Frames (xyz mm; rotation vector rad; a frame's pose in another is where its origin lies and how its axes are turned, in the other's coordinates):
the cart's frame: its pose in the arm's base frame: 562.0 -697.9 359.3 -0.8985 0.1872 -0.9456
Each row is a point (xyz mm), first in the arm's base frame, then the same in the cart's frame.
Working: the arm's base frame: its pose in the cart's frame: -954.5 100.3 -104.7 0.8985 -0.1872 0.9456

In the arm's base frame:
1: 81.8 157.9 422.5
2: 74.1 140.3 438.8
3: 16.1 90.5 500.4
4: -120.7 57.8 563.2
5: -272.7 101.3 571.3
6: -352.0 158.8 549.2
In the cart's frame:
1: -929.8 -118.1 297.6
2: -917.1 -139.6 293.8
3: -899.5 -234.2 274.7
4: -942.0 -374.3 226.6
5: -1064.5 -463.3 180.4
6: -1161.2 -481.1 160.0

